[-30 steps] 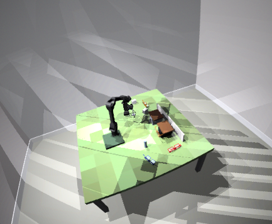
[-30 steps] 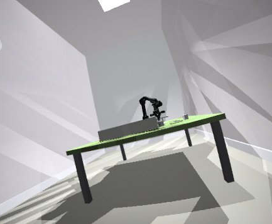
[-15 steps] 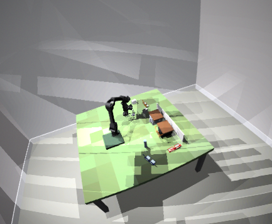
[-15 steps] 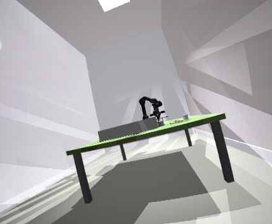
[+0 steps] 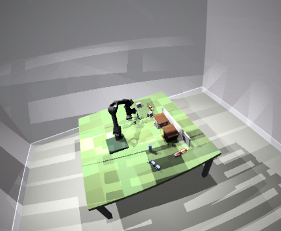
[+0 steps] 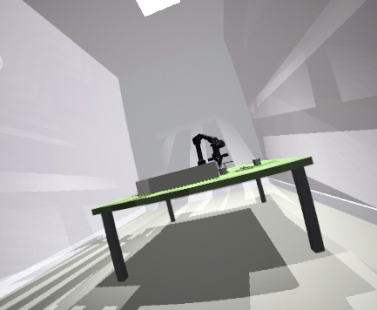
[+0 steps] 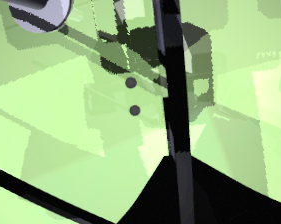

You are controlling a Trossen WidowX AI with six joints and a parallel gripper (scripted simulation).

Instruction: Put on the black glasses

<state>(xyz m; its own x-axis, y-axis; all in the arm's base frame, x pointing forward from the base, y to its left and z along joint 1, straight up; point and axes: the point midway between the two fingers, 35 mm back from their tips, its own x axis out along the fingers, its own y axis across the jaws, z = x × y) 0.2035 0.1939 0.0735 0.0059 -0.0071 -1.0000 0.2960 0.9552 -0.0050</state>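
The pale round disc lies 10 cm ahead of my gripper tip, 4 cm to the left of it and 4 cm below it. Also, from my gripper tip: blue item (20 cm to the left, 10 cm ahead, 6 cm below); grey wall panel (41 cm ahead, 32 cm to the right, 1 cm below).
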